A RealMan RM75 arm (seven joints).
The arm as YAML. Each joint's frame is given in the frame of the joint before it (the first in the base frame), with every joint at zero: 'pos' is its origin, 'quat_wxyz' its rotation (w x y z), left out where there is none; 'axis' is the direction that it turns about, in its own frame. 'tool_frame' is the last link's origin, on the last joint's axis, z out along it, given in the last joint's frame.
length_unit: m
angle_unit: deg
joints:
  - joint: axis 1
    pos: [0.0, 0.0, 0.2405]
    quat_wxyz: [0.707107, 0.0, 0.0, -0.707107]
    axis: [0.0, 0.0, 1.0]
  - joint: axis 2
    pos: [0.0, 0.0, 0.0]
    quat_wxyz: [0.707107, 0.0, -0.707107, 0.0]
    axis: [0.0, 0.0, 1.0]
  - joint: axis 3
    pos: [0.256, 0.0, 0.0]
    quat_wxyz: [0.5, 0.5, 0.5, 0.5]
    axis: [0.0, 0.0, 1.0]
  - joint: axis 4
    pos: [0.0, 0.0, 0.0]
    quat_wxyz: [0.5, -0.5, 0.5, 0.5]
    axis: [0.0, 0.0, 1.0]
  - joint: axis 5
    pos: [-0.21, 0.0, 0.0]
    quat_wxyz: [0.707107, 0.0, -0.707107, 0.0]
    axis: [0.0, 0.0, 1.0]
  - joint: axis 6
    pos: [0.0, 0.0, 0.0]
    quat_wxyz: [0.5, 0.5, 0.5, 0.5]
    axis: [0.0, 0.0, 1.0]
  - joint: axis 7
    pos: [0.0, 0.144, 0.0]
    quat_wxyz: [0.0, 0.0, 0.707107, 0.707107]
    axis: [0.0, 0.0, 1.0]
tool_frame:
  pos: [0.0, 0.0, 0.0]
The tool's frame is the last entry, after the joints.
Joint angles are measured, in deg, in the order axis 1, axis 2, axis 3, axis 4, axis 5, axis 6, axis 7. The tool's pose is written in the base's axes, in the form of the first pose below.
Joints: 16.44, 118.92, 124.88, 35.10, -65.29, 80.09, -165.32
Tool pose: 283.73 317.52 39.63 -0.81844 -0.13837 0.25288 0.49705
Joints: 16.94, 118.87, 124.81, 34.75, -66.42, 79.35, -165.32
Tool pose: 283.96 319.57 36.03 -0.82468 -0.13860 0.24590 0.49014
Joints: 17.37, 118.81, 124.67, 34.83, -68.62, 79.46, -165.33
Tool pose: 282.27 319.70 31.24 -0.83382 -0.14867 0.23979 0.47449
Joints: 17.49, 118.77, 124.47, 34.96, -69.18, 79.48, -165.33
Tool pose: 281.35 319.87 29.96 -0.83640 -0.15273 0.23811 0.46949
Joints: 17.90, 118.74, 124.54, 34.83, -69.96, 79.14, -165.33
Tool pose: 280.78 321.52 28.27 -0.83950 -0.15488 0.23430 0.46515
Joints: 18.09, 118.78, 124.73, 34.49, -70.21, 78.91, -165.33
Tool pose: 281.37 322.07 27.09 -0.84063 -0.15234 0.23294 0.46462
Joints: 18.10, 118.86, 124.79, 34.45, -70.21, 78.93, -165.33
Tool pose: 281.20 321.97 26.66 -0.84044 -0.15164 0.23367 0.46482
